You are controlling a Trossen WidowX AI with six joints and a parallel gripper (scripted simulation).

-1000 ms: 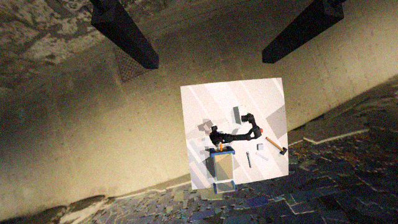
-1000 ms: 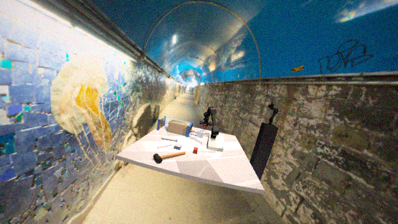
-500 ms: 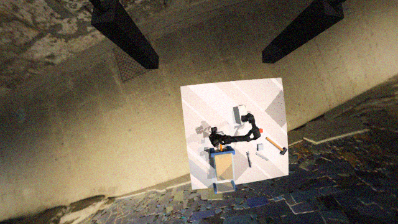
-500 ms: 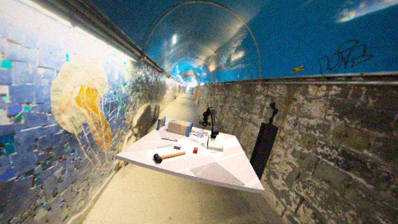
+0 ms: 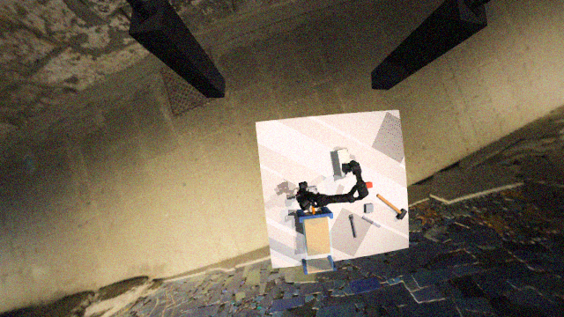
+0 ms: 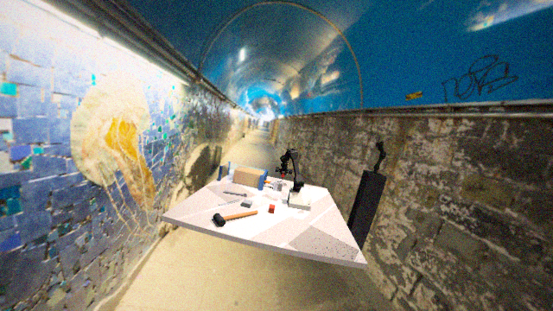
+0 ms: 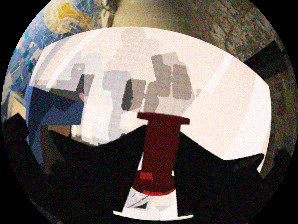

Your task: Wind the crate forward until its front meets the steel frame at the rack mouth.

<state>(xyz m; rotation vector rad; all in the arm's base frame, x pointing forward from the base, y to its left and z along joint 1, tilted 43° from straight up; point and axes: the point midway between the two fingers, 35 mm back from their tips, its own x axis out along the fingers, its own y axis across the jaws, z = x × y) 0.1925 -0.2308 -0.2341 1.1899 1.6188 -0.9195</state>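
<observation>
The winch handle is 5 cm to the left of my gripper tip and 3 cm below it. Round my gripper tip: hand winch: 10 cm to the left, 10 cm below; blue steel frame: 17 cm ahead, 13 cm to the left, 2 cm below; dark red knob: 2 cm to the left.
</observation>
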